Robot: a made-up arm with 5 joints.
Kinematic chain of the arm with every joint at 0, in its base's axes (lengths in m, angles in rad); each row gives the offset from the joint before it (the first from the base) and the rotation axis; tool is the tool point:
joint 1: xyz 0 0 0.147 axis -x
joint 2: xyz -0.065 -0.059 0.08 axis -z
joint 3: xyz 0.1 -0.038 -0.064 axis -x
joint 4: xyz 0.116 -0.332 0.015 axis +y
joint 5: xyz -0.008 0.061 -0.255 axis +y
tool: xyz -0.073 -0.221 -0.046
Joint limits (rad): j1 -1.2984..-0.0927 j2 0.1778..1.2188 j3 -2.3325..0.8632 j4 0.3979..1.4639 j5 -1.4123..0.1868
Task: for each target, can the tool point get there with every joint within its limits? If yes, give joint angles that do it. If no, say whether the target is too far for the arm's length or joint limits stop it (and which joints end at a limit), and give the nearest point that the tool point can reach.
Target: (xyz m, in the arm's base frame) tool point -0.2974 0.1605 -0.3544
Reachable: yes | joints -1.0738 0.5516 -0.5024 0.6868 -0.1769
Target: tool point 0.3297 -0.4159 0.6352
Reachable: no: joint limits stop it (at a limit: joint 1, joint 2, joint 3, joint 4, joint 5) | nearest point -0.1958 -0.3823 0.5502 | short by 0.533 m
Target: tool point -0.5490 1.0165 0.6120
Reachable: no: too far | nearest point -0.1389 0.4127 0.2752 | short by 0.804 m
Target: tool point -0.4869 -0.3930 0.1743
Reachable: yes | joints -0.4001 0.7630 0.3760 1.2350 -0.1683
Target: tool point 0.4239 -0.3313 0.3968
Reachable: no: joint limits stop it (at a limit: joint 1, joint 3, joint 4) | nearest point 0.4241 0.1667 0.2578 | short by 0.517 m
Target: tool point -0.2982 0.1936 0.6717
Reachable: no: joint limits stop it (at a limit: joint 1, joint 2, joint 3, joint 4) | nearest point -0.4014 -0.1091 0.5612 | short by 0.338 m
